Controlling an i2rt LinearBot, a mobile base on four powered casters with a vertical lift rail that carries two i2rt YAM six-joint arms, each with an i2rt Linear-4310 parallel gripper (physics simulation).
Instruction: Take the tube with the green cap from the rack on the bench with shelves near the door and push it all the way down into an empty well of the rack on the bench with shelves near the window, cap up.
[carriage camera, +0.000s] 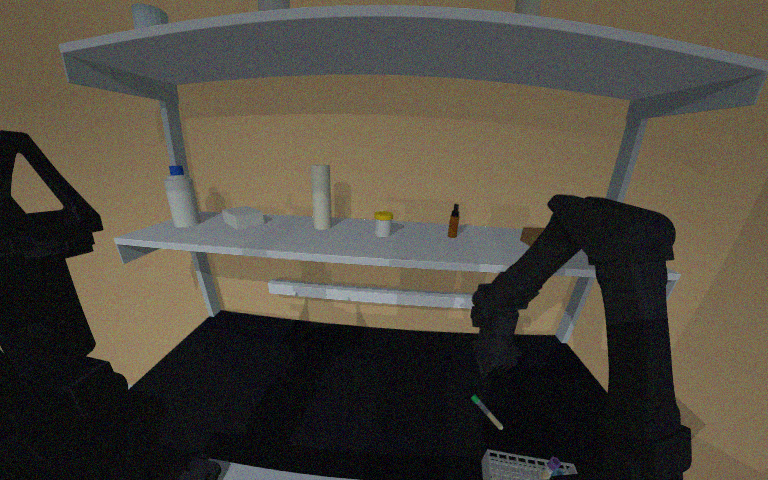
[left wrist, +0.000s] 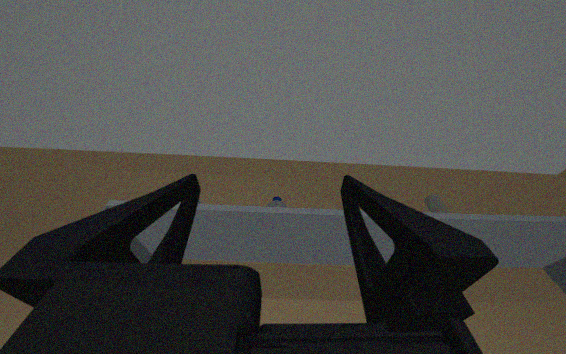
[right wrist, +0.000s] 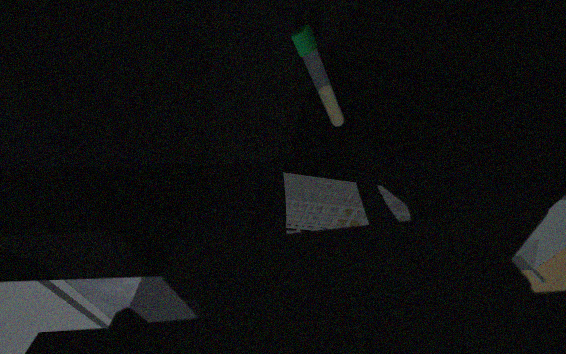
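The green-capped tube (carriage camera: 488, 413) (right wrist: 320, 75) appears to lie on its side on the dark bench top (carriage camera: 351, 384), behind a pale rack (carriage camera: 501, 468) (right wrist: 320, 195). The rack is cut off at the carriage view's bottom edge; a purple cap and other tube tops show at its right end. My right gripper (right wrist: 316, 161) hangs above, fingers dark, partly apart and empty. In the right wrist view the tube shows above the fingertips, the rack between the fingers. My left gripper (left wrist: 270, 182) is wide open and empty, raised facing the shelves. Which bench this is cannot be told.
The middle shelf (carriage camera: 339, 246) holds a blue-capped bottle (carriage camera: 182, 200), a white box (carriage camera: 243, 217), a tall cylinder (carriage camera: 321, 198), a yellow-lidded jar (carriage camera: 383, 225), a brown bottle (carriage camera: 453, 223) and a brown block (carriage camera: 531, 235). The upper shelf (carriage camera: 396, 45) overhangs. My right arm (carriage camera: 634, 316) crosses the middle shelf.
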